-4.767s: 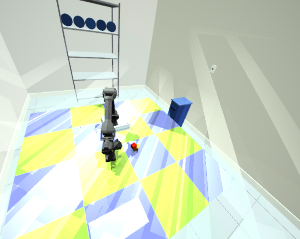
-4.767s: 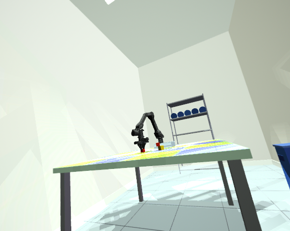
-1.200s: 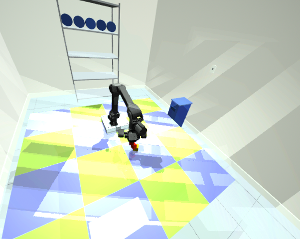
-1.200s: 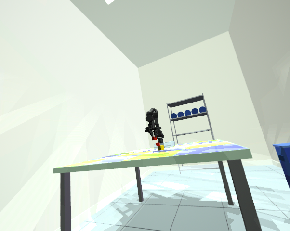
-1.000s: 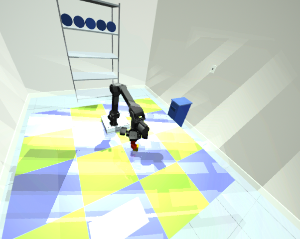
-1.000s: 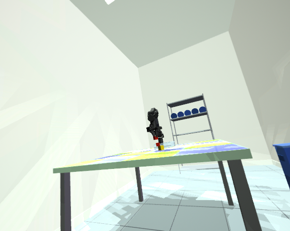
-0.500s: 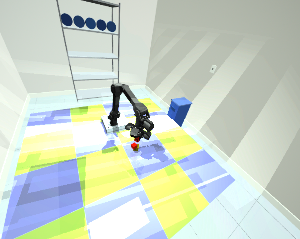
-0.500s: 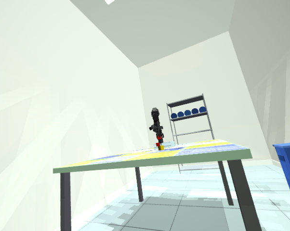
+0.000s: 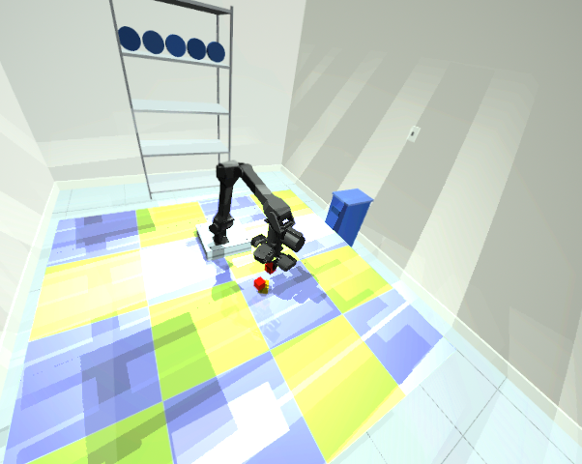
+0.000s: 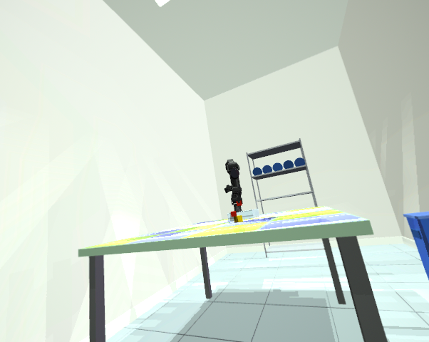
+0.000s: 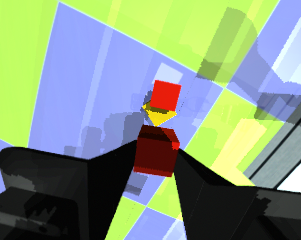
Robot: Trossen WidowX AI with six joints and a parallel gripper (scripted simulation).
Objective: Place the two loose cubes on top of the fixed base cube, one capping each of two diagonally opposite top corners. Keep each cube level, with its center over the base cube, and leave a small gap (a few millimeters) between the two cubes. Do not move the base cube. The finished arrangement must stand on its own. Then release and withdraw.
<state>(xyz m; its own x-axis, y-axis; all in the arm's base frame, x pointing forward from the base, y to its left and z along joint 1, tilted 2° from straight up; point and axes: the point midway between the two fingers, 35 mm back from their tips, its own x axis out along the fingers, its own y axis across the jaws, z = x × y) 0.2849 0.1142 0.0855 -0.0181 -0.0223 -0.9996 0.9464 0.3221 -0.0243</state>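
The yellow base cube is 10 mm ahead of my gripper tip, 20 mm to the right of it and 100 mm below it.
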